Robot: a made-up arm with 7 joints.
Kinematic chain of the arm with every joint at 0, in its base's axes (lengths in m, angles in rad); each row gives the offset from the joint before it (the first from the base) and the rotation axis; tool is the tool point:
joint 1: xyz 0 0 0.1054 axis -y
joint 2: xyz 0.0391 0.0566 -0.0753 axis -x
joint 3: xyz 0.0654 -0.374 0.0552 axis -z
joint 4: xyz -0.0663 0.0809 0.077 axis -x
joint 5: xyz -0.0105 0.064 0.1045 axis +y
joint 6: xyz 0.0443 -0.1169 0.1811 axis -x
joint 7: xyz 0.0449 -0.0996 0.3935 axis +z
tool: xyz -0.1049 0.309 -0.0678
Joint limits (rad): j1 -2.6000..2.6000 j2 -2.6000..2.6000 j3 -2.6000..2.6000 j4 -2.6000..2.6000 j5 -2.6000..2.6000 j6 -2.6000..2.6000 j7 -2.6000..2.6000
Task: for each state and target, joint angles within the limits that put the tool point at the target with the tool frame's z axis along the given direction. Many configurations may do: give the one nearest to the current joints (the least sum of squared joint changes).
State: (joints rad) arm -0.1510 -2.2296 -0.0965 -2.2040 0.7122 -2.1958 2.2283
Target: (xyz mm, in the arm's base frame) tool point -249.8 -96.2 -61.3 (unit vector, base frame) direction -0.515 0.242 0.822
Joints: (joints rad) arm -0.1166 -1.6501 -0.6538 -2.6000 0.1486 -1.8087 2.6000
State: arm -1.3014 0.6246 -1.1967 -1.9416 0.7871 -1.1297 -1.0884
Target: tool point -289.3 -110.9 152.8 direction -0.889 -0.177 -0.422
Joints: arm -1.3580 0.4952 -1.5805 -1.4603 1.1756 -1.2428 -1.6655
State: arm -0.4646 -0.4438 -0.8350 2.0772 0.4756 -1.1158 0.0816
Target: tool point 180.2 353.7 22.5 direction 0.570 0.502 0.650
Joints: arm -0.5973 -0.7566 -0.1080 2.3581 0.4217 -1.0378 -0.1185
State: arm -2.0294 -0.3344 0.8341 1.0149 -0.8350 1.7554 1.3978
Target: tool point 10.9 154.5 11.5 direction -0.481 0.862 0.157
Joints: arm -2.4705 -0.8491 0.6064 0.9268 -0.3140 1.8508 1.2592
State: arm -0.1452 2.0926 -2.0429 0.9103 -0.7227 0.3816 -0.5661
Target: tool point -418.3 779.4 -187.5 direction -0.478 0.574 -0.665
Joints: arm 0.1236 2.5636 -1.8413 0.6074 0.0018 0.0074 -0.3225
